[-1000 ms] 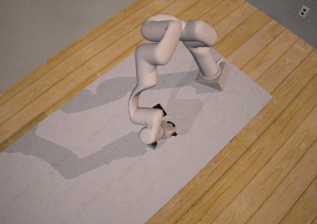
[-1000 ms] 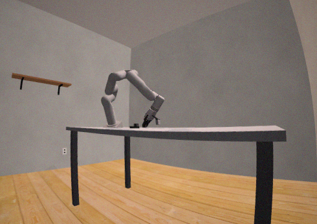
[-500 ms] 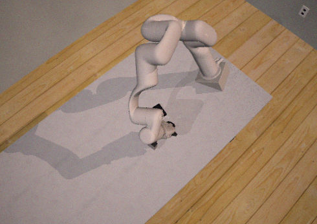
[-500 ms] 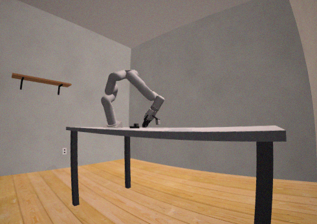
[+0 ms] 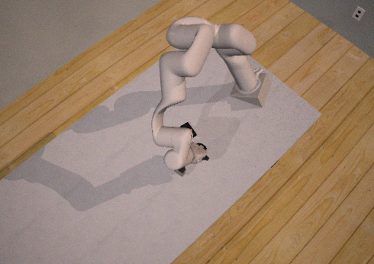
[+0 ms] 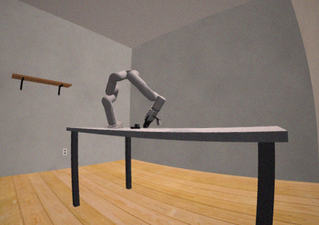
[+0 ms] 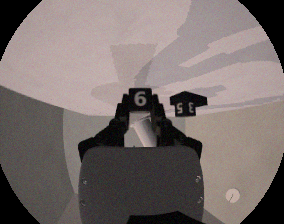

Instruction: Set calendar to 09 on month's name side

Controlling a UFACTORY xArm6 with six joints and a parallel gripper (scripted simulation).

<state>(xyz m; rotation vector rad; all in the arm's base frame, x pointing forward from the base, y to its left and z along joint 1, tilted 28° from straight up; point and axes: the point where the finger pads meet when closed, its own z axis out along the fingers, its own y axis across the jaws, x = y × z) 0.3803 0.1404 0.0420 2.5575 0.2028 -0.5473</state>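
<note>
Right now my hand is 20 mm above the black date cube and 10 mm past it. From my hand the other things lie so: black cube 90 mm to the right, 20 mm behind, 10 mm below.
</note>
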